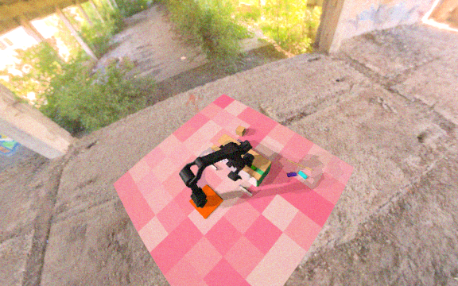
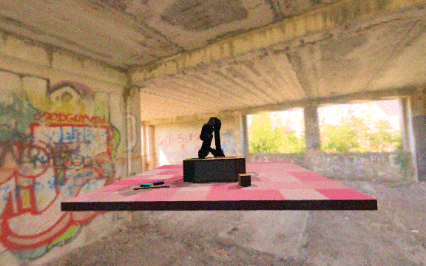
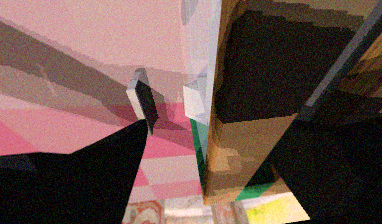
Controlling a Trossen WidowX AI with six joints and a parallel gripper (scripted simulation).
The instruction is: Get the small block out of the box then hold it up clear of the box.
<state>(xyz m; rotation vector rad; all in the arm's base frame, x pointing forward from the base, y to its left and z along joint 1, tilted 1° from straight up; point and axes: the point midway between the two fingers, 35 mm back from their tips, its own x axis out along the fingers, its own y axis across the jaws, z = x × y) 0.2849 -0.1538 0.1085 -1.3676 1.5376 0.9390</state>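
Now: gripper tip 6 cm short of the green block and 2 cm to the left of it. Also, from my gripper tip: box 9 cm to the left, 5 cm ahead, 3 cm below; then teal piece 32 cm to the right, 20 cm ahead, 8 cm below; then purple piece 25 cm to the right, 17 cm ahead, 8 cm below.
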